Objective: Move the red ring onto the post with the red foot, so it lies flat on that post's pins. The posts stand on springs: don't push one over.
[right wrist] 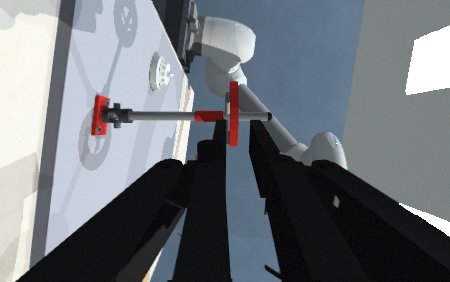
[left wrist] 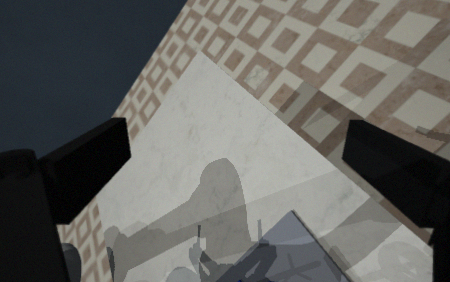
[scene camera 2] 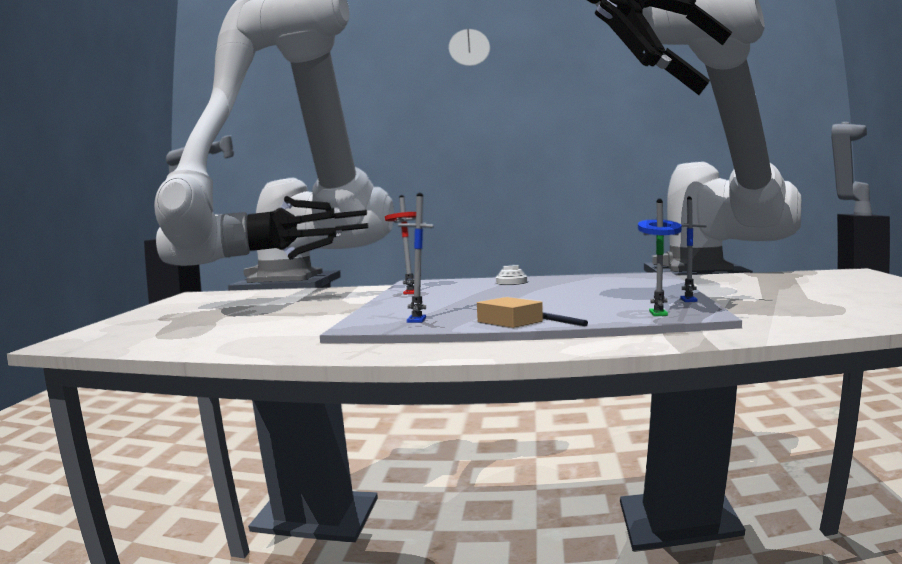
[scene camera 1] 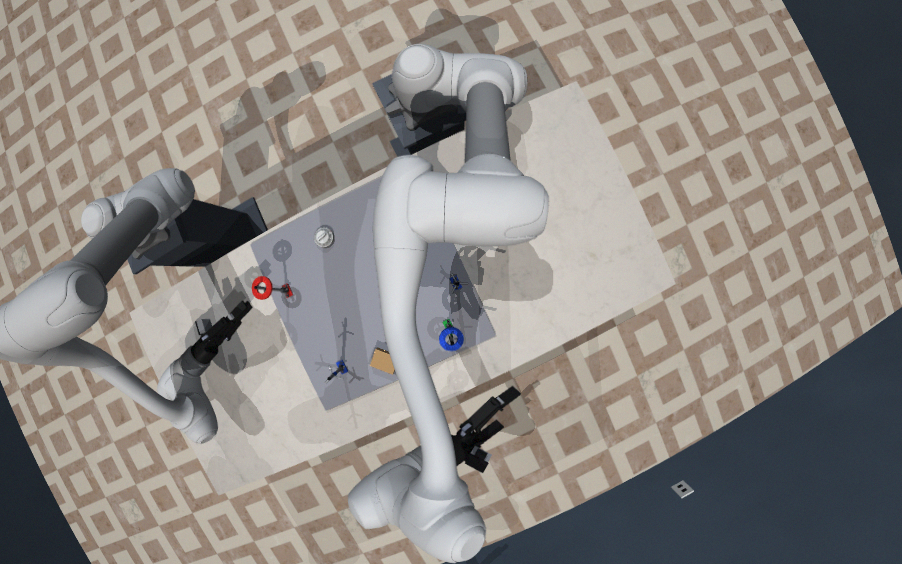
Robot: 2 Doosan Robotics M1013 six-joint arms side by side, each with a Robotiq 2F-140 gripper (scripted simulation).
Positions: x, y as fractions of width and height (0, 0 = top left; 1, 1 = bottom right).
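There is a red-footed post (right wrist: 0.22, 0.42) in my sight. I can also see a wooden block (scene camera 2: 0.56, 0.55), although in the left wrist view that block is out of frame. My right gripper (right wrist: 0.53, 0.48) is visible to me. My left gripper (scene camera 2: 0.79, 0.11) is as well, appearing again at (left wrist: 0.53, 0.49) and at (scene camera 1: 0.56, 0.72).
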